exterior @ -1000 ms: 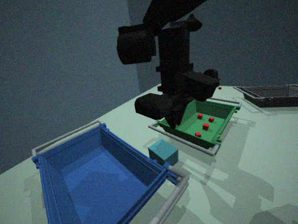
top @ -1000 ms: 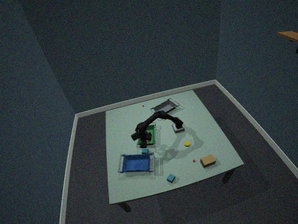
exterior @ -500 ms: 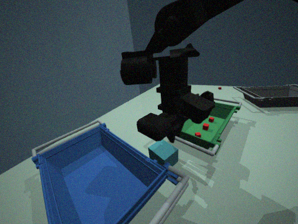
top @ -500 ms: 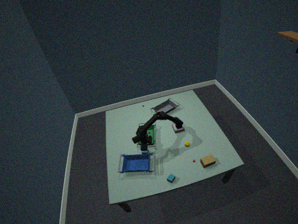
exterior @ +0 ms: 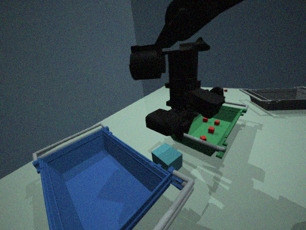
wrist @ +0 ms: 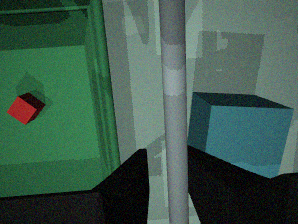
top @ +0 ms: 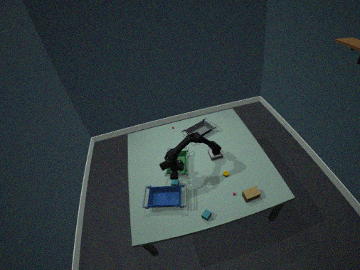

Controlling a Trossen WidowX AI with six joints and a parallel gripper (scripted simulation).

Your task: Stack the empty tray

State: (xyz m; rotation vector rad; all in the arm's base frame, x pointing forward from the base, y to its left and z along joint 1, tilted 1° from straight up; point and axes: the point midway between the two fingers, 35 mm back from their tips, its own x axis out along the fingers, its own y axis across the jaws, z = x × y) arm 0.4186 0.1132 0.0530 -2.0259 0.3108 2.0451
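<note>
My gripper tip is now 39 cm past the grey tray, 48 cm to the left of it and 2 cm above it. Also, from my gripper tip: brown box 49 cm behind, 40 cm to the left, 3 cm below; then yellow block 41 cm behind, 12 cm to the left, 5 cm below.
</note>
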